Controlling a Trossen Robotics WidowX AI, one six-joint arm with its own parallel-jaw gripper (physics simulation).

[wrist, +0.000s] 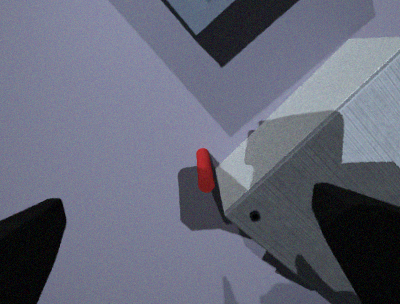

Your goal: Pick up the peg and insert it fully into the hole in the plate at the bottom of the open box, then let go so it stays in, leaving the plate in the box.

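Frame: origin at the arm's base, x ahead, y left, z up, level; metres.
Where they show: gripper, fingertip midpoint: point(190, 203).
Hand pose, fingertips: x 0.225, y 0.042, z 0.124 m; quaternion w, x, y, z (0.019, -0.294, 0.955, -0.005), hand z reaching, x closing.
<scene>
Things, the pixels of their top centre, and the offset from my fingertips. "spot": a spot on its surface instead. Level surfaces: height alone.
- red peg, top centre: point(206, 185) dz -0.142, dx -0.043, dy +0.043 m
- blue-grey open box, surface spot: point(200, 20) spot: dz -0.124, dx +0.031, dy -0.063 m
- purple-grey table, surface height: dz -0.222 m
The red peg point(205, 171) shows near the middle of the wrist view, next to the left corner of the grey metal block, with part of it in shadow. It looks close to upright, leaning a little. My gripper point(190, 203) is open wide, with one dark finger at the lower left and the other at the lower right. The peg lies between the two fingers in the view, a little farther up, and no finger touches it. One corner of the blue-grey open box point(200, 20) shows at the top edge. The plate and its hole do not show.
A large brushed-metal block point(295, 200) with a small dark screw hole fills the right side, close beside the peg and partly behind my right finger. Shadows of the box and the arm fall on the purple-grey table point(100, 125) and the block.
</scene>
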